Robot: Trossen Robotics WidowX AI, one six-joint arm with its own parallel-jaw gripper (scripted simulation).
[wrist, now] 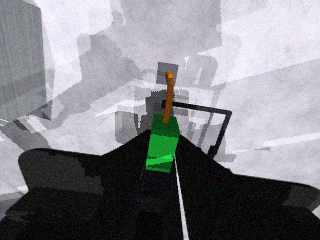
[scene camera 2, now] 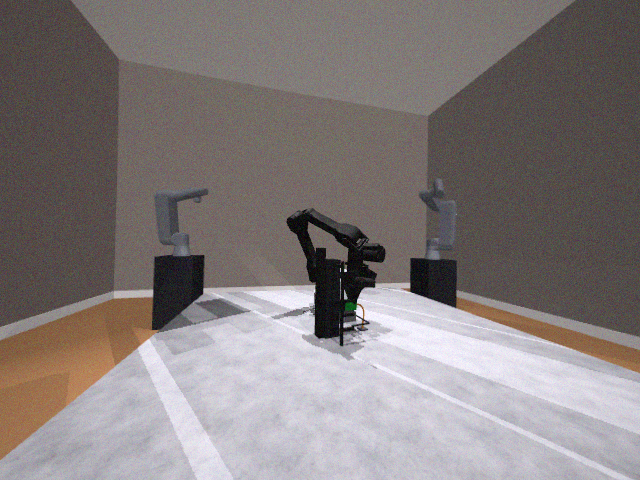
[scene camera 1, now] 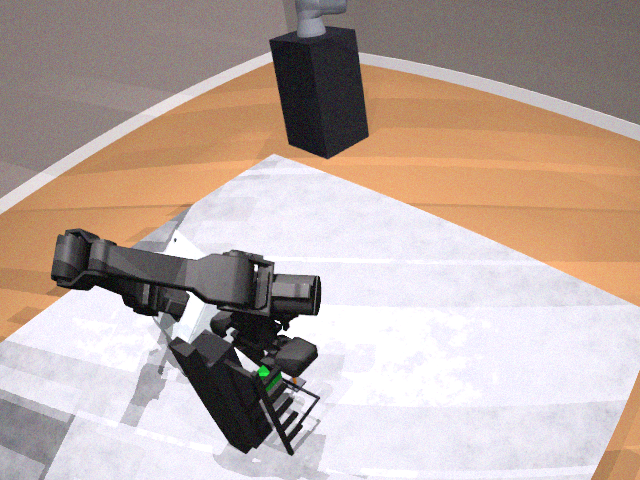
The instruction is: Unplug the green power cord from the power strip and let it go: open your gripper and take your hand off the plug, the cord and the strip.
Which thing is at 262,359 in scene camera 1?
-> My gripper.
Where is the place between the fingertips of my gripper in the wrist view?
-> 163,136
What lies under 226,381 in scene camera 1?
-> A black power strip.
